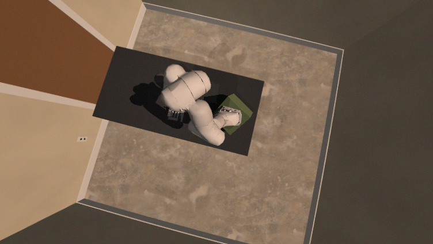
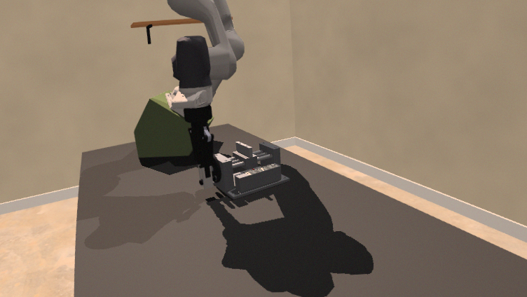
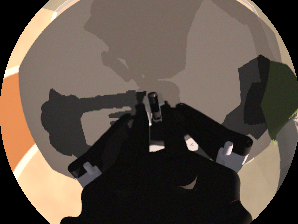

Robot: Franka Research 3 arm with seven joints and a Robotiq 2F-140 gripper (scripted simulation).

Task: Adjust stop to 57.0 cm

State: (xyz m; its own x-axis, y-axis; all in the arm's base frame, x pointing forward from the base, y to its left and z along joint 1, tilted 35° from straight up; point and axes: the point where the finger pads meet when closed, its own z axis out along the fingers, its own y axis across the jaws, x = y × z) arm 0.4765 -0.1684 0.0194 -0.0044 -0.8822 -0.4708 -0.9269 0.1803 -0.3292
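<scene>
Right now my hand is 2 cm to the right of the handwheel and 1 cm above it. Round my hand: grey stop fixture: 14 cm to the left, 3 cm above.
</scene>
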